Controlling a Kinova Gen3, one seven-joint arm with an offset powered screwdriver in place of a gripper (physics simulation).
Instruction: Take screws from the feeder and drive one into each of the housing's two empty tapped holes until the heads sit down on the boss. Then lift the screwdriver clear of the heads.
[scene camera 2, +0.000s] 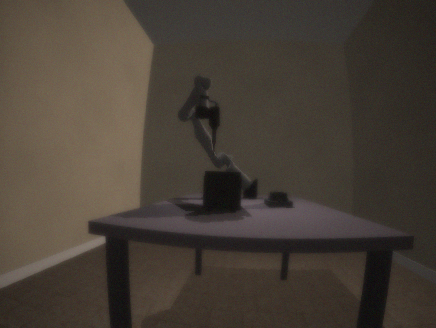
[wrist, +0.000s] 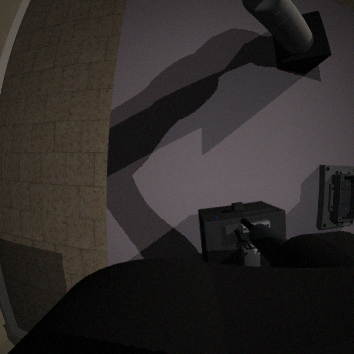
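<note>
My screwdriver (scene camera 2: 214, 148) (wrist: 243, 221) points straight down in scene camera 2, its tip above the feeder with a gap between them. In the wrist view the tip overlaps the light metal parts on the feeder's face. Whether the bit carries a screw is too small and dark to tell. The feeder (scene camera 2: 222, 191) (wrist: 212, 240) is a dark box standing on the table; my tool body hides its lower part in the wrist view. The housing (scene camera 2: 279, 198) (wrist: 343, 200) is a low dark block on a plate, right of the feeder. Its tapped holes cannot be made out clearly.
The arm's dark base (scene camera 2: 251, 189) (wrist: 302, 60) stands behind the feeder on the purple-grey table (scene camera 2: 300, 227) (wrist: 240, 170). The arm's shadow falls across the table. The table's left edge borders the tiled floor (wrist: 55, 150) in the wrist view.
</note>
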